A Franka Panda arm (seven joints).
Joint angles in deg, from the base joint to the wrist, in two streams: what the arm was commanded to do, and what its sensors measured. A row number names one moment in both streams.
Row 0, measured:
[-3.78 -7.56 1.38 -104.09 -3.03 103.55 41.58]
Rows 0 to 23, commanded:
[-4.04 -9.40 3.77 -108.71 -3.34 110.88 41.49]
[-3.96 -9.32 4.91 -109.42 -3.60 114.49 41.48]
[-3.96 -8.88 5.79 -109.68 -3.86 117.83 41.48]
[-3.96 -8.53 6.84 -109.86 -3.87 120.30 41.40]
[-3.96 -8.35 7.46 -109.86 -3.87 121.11 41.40]
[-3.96 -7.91 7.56 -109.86 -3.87 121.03 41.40]
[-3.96 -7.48 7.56 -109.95 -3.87 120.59 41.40]
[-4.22 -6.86 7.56 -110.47 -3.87 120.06 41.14]
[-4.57 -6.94 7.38 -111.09 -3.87 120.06 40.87]
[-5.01 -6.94 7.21 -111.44 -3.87 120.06 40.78]
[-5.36 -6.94 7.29 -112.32 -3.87 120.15 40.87]
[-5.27 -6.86 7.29 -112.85 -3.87 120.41 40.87]
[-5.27 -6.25 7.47 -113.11 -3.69 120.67 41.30]
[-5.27 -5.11 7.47 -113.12 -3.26 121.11 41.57]
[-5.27 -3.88 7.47 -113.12 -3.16 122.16 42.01]
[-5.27 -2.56 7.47 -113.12 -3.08 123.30 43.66]
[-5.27 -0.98 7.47 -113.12 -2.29 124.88 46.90]
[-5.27 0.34 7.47 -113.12 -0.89 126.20 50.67]
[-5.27 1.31 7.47 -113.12 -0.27 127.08 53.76]
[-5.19 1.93 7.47 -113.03 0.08 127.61 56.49]
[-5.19 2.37 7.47 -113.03 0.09 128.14 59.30]
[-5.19 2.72 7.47 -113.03 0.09 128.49 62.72]
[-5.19 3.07 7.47 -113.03 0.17 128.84 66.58]
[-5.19 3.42 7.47 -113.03 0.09 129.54 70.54]
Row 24, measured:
[-4.91 2.93 7.07 -113.44 -0.62 128.13 60.70]
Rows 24 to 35, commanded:
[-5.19 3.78 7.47 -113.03 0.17 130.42 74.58]
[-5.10 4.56 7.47 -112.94 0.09 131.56 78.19]
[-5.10 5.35 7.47 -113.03 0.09 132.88 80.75]
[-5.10 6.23 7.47 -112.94 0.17 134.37 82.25]
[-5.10 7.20 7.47 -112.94 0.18 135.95 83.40]
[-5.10 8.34 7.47 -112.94 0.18 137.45 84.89]
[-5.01 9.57 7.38 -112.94 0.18 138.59 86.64]
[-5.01 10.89 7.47 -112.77 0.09 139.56 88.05]
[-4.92 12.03 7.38 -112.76 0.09 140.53 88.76]
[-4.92 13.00 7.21 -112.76 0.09 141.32 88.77]
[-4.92 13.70 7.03 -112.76 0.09 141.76 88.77]
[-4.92 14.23 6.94 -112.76 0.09 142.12 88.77]
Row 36, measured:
[-4.90 11.28 6.93 -113.32 -0.41 139.62 87.64]
